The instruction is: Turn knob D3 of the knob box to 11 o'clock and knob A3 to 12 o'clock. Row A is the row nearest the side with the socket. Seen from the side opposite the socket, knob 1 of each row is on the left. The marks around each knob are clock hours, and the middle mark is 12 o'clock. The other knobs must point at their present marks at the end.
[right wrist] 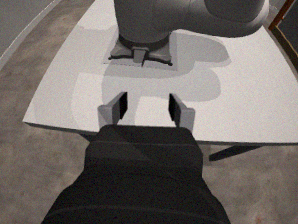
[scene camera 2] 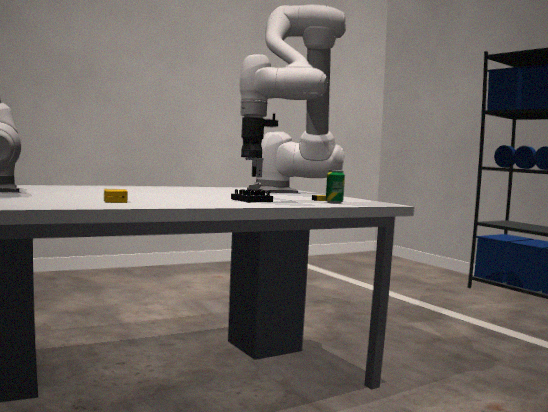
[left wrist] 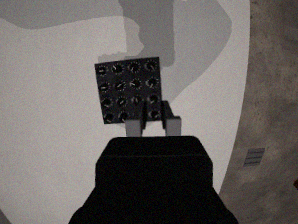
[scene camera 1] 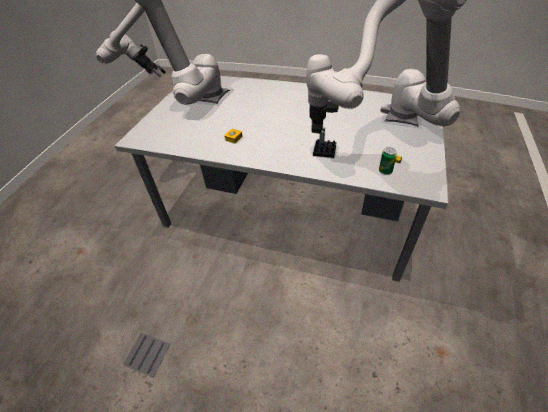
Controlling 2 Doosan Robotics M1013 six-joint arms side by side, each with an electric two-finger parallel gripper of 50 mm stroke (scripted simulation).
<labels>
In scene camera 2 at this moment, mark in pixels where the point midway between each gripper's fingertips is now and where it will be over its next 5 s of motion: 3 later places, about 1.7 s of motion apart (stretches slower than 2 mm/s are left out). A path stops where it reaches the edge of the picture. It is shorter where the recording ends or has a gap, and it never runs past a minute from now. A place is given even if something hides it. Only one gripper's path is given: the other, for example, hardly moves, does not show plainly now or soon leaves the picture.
The left gripper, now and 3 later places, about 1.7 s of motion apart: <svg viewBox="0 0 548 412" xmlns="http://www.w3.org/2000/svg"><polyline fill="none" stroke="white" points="256,176 255,188 255,186 260,179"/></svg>
</labels>
